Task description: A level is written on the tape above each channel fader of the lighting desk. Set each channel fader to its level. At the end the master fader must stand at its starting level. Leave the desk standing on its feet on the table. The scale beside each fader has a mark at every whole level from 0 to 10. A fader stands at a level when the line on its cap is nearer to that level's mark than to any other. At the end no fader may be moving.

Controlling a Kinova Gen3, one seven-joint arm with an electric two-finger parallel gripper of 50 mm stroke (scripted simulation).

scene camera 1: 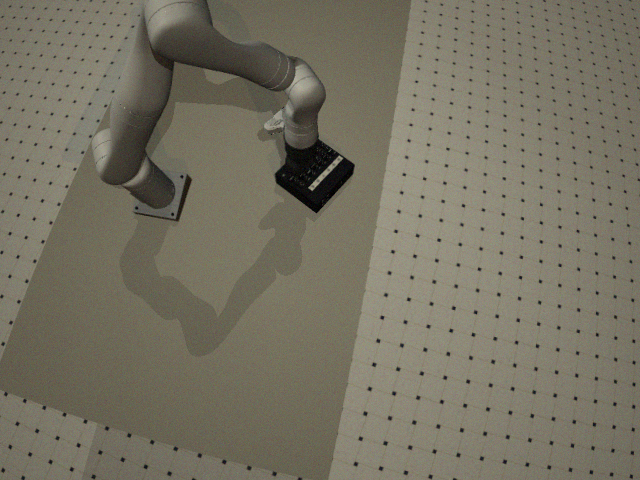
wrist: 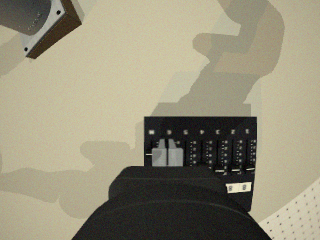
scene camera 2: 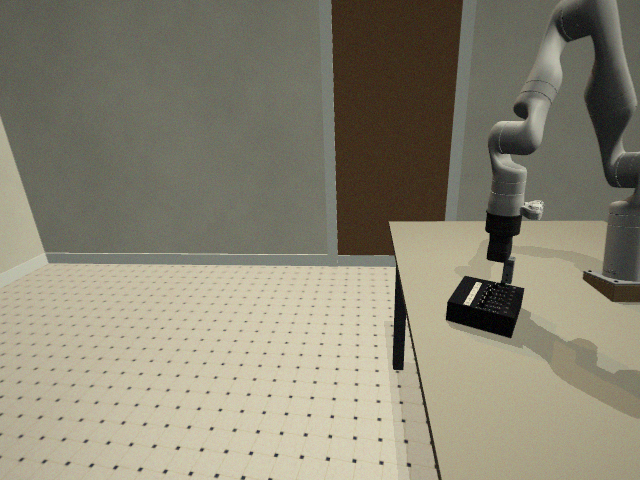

Labels:
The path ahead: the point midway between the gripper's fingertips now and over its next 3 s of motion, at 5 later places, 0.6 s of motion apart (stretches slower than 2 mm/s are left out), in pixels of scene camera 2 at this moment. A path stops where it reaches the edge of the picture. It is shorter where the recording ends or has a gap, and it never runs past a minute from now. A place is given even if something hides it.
The gripper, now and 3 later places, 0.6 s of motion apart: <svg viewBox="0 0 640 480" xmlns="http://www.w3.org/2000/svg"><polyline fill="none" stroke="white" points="506,282 506,273 510,256 511,242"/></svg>

